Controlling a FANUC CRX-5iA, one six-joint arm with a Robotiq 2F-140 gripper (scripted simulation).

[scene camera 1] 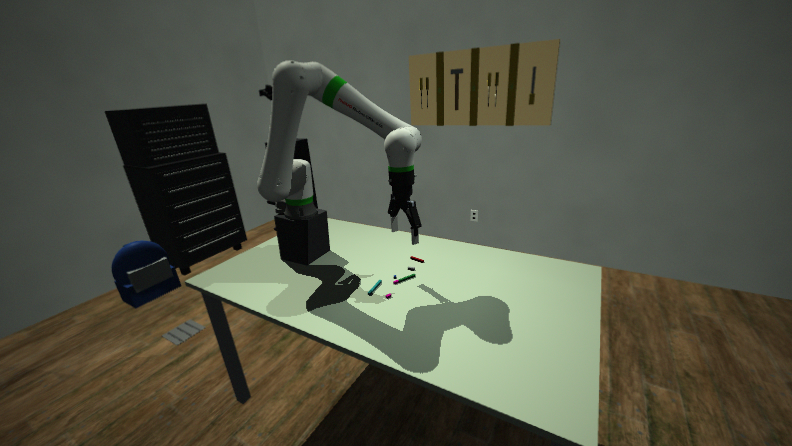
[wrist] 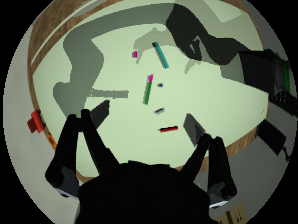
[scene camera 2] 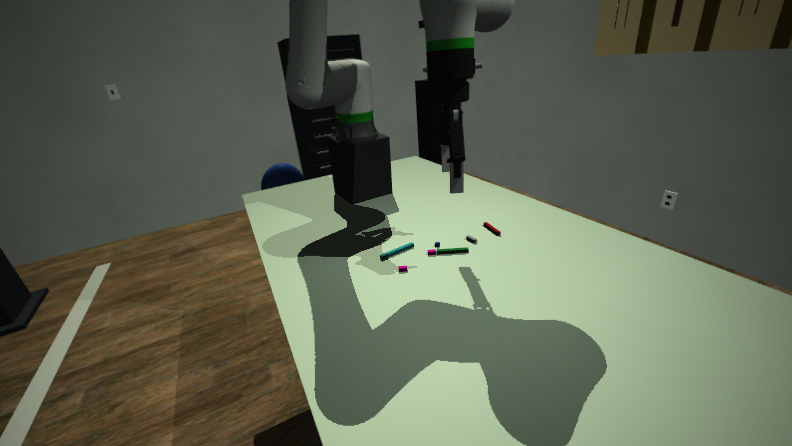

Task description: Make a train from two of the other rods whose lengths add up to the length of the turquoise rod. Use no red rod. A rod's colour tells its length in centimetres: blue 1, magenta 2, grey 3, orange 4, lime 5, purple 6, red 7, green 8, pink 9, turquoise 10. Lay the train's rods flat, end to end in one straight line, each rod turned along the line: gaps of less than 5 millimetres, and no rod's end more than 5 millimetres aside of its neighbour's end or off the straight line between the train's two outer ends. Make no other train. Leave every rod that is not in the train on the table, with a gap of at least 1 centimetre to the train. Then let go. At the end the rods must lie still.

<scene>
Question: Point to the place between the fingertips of the gripper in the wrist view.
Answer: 147,113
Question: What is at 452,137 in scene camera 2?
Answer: The gripper.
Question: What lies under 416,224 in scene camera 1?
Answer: The gripper.
</scene>
